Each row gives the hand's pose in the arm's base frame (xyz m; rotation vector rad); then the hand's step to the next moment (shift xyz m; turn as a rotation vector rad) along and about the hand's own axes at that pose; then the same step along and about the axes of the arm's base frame.
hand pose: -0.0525 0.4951 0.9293 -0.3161 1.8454 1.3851
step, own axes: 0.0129 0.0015 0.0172 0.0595 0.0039 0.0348
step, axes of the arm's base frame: -0.0018 0.0192 -0.0097 -0.0262 0.0475 -0.0428
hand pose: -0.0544 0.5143 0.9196 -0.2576 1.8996 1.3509
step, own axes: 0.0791 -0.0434 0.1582 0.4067 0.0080 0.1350
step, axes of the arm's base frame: 0.0453 0.1404 -0.1067 -0.2169 0.2269 -0.2918
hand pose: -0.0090 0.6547 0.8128 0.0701 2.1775 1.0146
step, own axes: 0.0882 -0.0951 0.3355 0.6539 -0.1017 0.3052
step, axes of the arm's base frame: 0.1693 0.1803 -0.2612 -0.2658 0.3429 -0.5855
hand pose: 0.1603 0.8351 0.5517 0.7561 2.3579 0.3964
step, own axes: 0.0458 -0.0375 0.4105 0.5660 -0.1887 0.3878
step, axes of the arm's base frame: 0.2189 0.0349 -0.3506 -0.1927 0.2284 -0.6458
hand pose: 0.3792 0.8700 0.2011 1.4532 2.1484 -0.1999
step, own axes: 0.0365 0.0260 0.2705 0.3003 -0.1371 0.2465
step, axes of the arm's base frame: 0.1065 -0.0691 -0.2430 -0.1213 0.0895 -0.3834
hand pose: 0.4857 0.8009 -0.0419 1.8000 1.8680 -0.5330
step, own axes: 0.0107 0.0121 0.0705 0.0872 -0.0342 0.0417
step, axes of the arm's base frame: 0.0173 -0.0322 -0.0624 -0.0319 0.0439 -0.0870
